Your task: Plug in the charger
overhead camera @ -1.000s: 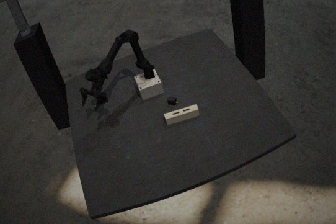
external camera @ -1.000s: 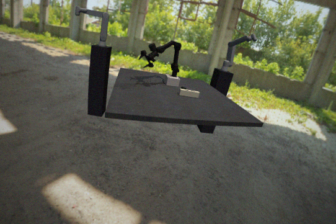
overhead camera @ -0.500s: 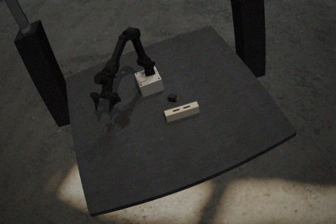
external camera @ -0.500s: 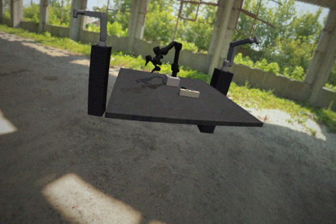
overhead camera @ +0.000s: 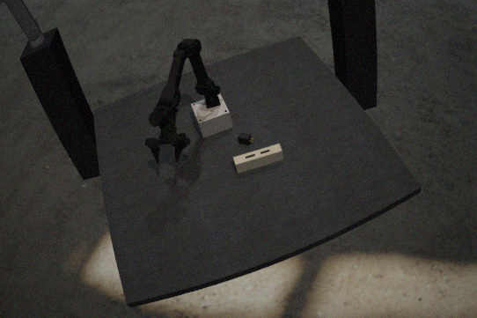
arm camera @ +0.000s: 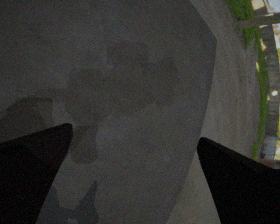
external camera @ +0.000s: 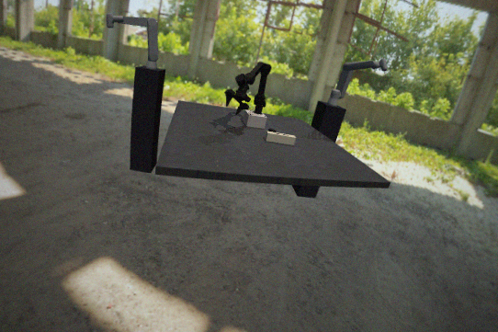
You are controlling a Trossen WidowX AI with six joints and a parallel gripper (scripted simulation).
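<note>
My gripper tip is now 150 mm past the black two-prong charger, 350 mm to the right of it and 140 mm above it.
</note>
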